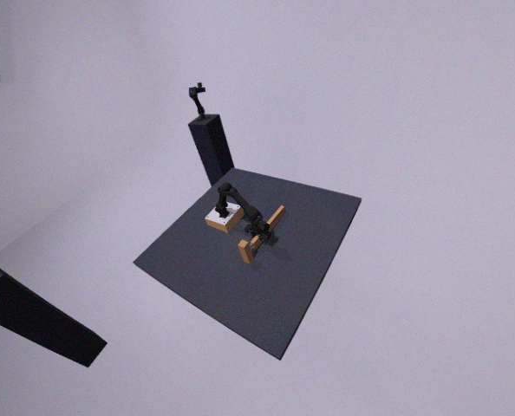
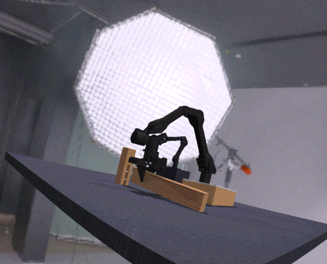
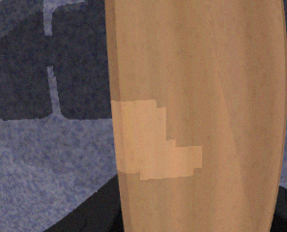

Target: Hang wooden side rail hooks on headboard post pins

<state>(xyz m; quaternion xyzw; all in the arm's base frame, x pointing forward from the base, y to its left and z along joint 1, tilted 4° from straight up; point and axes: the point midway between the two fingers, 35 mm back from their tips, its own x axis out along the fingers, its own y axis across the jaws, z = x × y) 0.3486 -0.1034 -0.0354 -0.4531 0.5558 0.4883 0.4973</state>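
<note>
The wooden headboard post is 15 cm to the right of my gripper tip, 4 cm above it and 1 cm behind it.
</note>
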